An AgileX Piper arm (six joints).
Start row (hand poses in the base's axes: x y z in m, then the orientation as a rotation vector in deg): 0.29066 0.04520 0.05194 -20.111 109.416 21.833
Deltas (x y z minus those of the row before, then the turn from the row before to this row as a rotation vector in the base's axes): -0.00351 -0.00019 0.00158 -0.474 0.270 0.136; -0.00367 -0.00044 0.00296 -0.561 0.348 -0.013; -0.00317 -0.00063 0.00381 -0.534 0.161 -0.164; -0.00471 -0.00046 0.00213 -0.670 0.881 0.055; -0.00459 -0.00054 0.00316 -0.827 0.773 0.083; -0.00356 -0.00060 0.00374 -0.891 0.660 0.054; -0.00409 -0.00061 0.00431 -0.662 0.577 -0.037; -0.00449 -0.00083 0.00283 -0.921 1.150 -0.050; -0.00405 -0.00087 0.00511 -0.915 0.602 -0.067; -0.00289 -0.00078 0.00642 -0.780 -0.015 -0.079
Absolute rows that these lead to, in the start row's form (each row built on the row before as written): 0.28715 0.04501 0.05352 -20.521 109.783 21.541; 0.28348 0.04457 0.05648 -20.834 110.263 21.086; 0.28031 0.04394 0.06029 -21.005 110.570 20.510; 0.27560 0.04348 0.06242 -21.396 111.585 20.121; 0.27101 0.04294 0.06558 -21.930 112.527 19.569; 0.26745 0.04234 0.06932 -22.490 113.375 18.903; 0.26336 0.04173 0.07363 -22.821 114.098 18.378; 0.25887 0.04090 0.07646 -23.253 115.440 17.731; 0.25482 0.04003 0.08157 -23.709 116.245 16.931; 0.25193 0.03925 0.08799 -24.113 116.415 16.095
